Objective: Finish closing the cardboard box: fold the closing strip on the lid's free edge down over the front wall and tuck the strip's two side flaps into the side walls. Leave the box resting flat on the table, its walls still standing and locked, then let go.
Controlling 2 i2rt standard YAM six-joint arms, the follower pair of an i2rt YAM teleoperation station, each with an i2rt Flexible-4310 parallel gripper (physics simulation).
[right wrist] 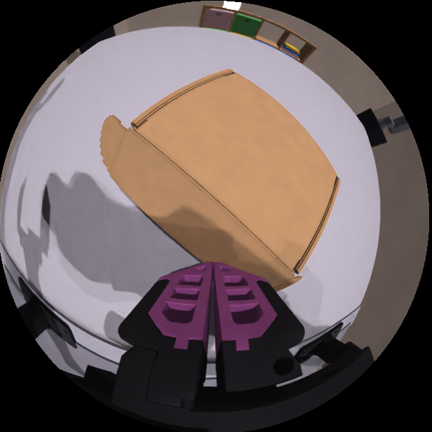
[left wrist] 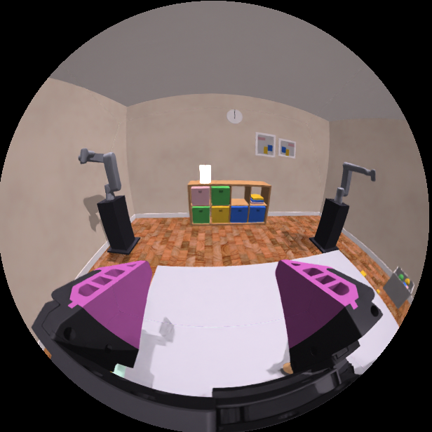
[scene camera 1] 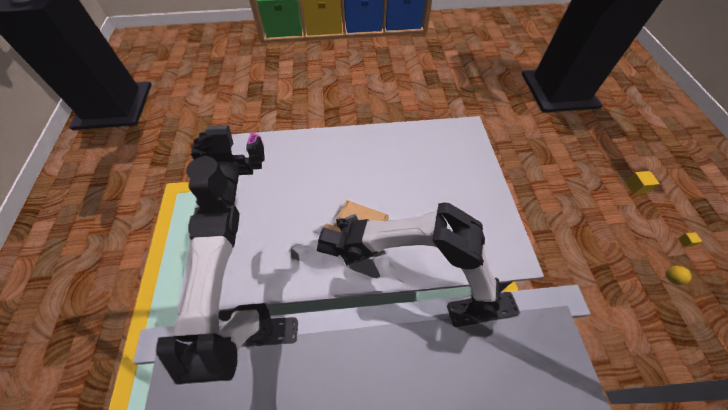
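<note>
The brown cardboard box (scene camera 1: 362, 210) (right wrist: 240, 165) sits on the white table; in scene camera 1 the right arm's wrist covers much of it. In the right wrist view its lid panel lies over the box. The closing strip (right wrist: 165, 192) slopes from the lid's free edge, outside the front wall. One side flap (right wrist: 111, 142) sticks out at the strip's left end; the other end (right wrist: 290, 281) shows small at the lower right. My right gripper (right wrist: 212, 267) is shut, its tips at the strip's lower edge. My left gripper (left wrist: 213, 269) is wide open and empty, away from the box.
The white table (scene camera 1: 407, 157) (left wrist: 215, 300) carries the box. Shadows of the arms fall across its front part. A shelf (scene camera 1: 258, 25) (left wrist: 227, 183) with coloured bins stands beyond on the floor. Yellow blocks (scene camera 1: 642, 182) and a yellow ball (scene camera 1: 678, 275) lie on the floor at the right.
</note>
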